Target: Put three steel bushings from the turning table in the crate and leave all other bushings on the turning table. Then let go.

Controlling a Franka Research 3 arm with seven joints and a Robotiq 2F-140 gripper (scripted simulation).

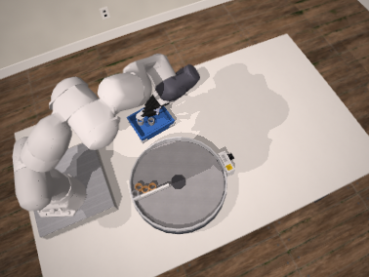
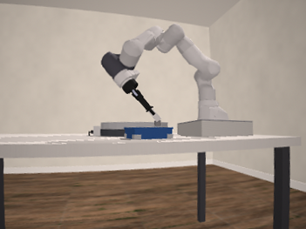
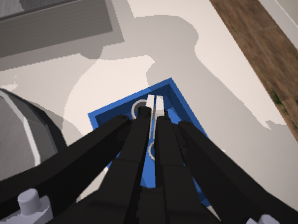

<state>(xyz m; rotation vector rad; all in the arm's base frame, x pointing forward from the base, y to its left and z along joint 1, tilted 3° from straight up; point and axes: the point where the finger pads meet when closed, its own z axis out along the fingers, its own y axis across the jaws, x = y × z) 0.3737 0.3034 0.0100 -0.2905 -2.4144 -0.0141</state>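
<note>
The crate is 3 cm ahead of my hand and 8 cm below it. Also, from my hand: round grey turning table: 9 cm ahead, 35 cm to the right, 6 cm below.
</note>
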